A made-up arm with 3 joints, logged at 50 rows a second.
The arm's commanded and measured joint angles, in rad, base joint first. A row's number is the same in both.
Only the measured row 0 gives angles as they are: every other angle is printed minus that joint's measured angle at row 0.
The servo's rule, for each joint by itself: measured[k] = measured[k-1] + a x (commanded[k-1-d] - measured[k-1]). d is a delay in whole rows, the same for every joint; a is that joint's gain. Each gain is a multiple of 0.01, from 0.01 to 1. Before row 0 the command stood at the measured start. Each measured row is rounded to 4 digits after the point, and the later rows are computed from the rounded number. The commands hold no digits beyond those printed.
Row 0, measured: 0.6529, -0.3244, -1.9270
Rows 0 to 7, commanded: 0.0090, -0.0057, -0.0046; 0.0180, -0.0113, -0.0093; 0.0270, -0.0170, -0.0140; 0.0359, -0.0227, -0.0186; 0.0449, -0.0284, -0.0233; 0.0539, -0.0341, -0.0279; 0.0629, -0.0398, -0.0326; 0.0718, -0.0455, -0.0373
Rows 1 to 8, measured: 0.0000, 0.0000, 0.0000; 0.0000, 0.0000, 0.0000; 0.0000, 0.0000, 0.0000; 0.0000, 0.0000, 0.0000; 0.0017, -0.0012, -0.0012; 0.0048, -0.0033, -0.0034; 0.0090, -0.0062, -0.0063; 0.0141, -0.0097, -0.0096
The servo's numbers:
d 4
a 0.19 0.21 0.27

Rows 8 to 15, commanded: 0.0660, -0.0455, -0.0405; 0.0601, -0.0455, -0.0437; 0.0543, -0.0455, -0.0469; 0.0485, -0.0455, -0.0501; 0.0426, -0.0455, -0.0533; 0.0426, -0.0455, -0.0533; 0.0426, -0.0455, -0.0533; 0.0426, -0.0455, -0.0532
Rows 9 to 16, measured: 0.0200, -0.0136, -0.0133; 0.0264, -0.0179, -0.0172; 0.0333, -0.0225, -0.0214; 0.0406, -0.0273, -0.0257; 0.0454, -0.0311, -0.0297; 0.0482, -0.0341, -0.0335; 0.0494, -0.0365, -0.0371; 0.0492, -0.0384, -0.0406
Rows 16 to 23, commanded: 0.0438, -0.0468, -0.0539; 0.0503, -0.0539, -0.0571; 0.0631, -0.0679, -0.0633; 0.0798, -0.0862, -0.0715; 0.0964, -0.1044, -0.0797; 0.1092, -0.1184, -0.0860; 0.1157, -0.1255, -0.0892; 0.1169, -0.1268, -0.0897
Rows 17 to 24, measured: 0.0479, -0.0399, -0.0440; 0.0469, -0.0411, -0.0465; 0.0461, -0.0420, -0.0483; 0.0454, -0.0427, -0.0496; 0.0451, -0.0436, -0.0508; 0.0461, -0.0458, -0.0525; 0.0493, -0.0504, -0.0554; 0.0551, -0.0579, -0.0597
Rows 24 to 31, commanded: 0.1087, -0.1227, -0.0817; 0.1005, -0.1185, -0.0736; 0.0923, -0.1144, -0.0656; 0.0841, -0.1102, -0.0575; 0.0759, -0.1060, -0.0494; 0.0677, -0.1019, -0.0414; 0.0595, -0.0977, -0.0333; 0.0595, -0.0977, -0.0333
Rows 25 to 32, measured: 0.0629, -0.0677, -0.0651; 0.0717, -0.0783, -0.0707; 0.0801, -0.0882, -0.0757; 0.0871, -0.0963, -0.0795; 0.0912, -0.1018, -0.0801; 0.0930, -0.1053, -0.0783; 0.0929, -0.1072, -0.0749; 0.0912, -0.1078, -0.0702
